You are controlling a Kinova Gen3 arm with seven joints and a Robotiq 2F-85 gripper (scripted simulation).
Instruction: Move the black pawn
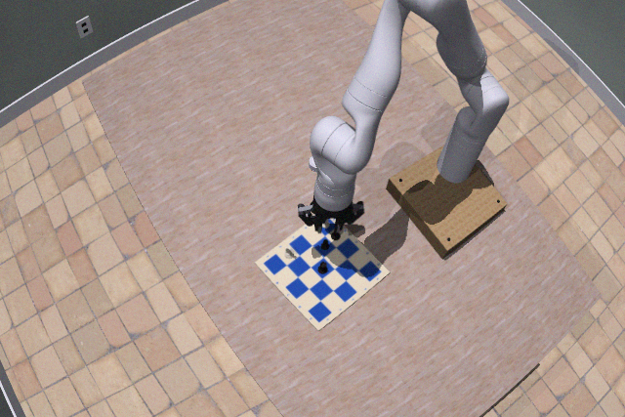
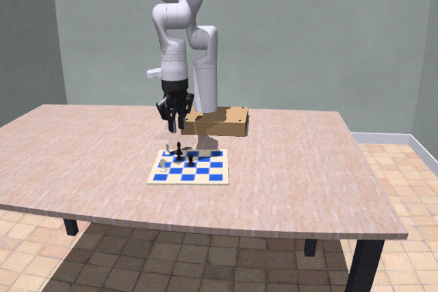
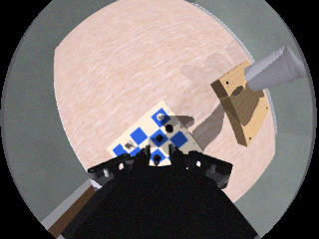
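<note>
The black pawn is 10 cm below my hand. From my hand the other things lie so: white pawn (4 cm behind, 4 cm to the right, 10 cm below); then white knight (7 cm ahead, 4 cm to the right, 9 cm below); then chessboard (4 cm ahead, 4 cm to the left, 11 cm below).
</note>
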